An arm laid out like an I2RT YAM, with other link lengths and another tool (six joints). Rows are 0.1 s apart.
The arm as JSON. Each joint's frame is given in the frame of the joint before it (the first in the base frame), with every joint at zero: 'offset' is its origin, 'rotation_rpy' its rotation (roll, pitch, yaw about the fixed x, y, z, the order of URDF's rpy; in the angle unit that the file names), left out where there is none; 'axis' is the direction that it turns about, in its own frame. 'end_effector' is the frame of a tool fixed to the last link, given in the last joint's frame.
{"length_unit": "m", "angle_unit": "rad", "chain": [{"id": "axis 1", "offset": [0.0, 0.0, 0.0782], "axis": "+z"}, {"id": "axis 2", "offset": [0.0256, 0.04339, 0.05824], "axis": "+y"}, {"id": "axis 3", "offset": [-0.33, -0.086, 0.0], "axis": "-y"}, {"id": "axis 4", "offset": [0.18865, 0.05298, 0.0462], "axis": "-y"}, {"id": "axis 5", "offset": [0.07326, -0.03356, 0.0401], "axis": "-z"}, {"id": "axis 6", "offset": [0.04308, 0.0, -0.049], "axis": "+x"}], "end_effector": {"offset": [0.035, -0.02, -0.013], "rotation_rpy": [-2.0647, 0.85, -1.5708]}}
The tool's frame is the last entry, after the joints.
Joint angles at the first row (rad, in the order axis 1, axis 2, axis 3, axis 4, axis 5, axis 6):
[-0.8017, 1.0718, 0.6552, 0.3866, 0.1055, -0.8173]
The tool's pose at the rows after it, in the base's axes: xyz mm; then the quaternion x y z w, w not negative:
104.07, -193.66, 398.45, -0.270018, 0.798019, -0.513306, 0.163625
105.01, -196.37, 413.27, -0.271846, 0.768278, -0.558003, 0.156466
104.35, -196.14, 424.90, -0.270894, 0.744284, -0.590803, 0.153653
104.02, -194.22, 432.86, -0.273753, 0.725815, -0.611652, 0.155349
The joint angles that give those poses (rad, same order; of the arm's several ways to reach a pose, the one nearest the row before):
[-0.8330, 1.0942, 0.6552, 0.5003, 0.0944, -0.8719]
[-0.8456, 1.1118, 0.6540, 0.6167, 0.0788, -0.9264]
[-0.8528, 1.1187, 0.6540, 0.6995, 0.0666, -0.9600]
[-0.8551, 1.1191, 0.6540, 0.7513, 0.0490, -0.9787]

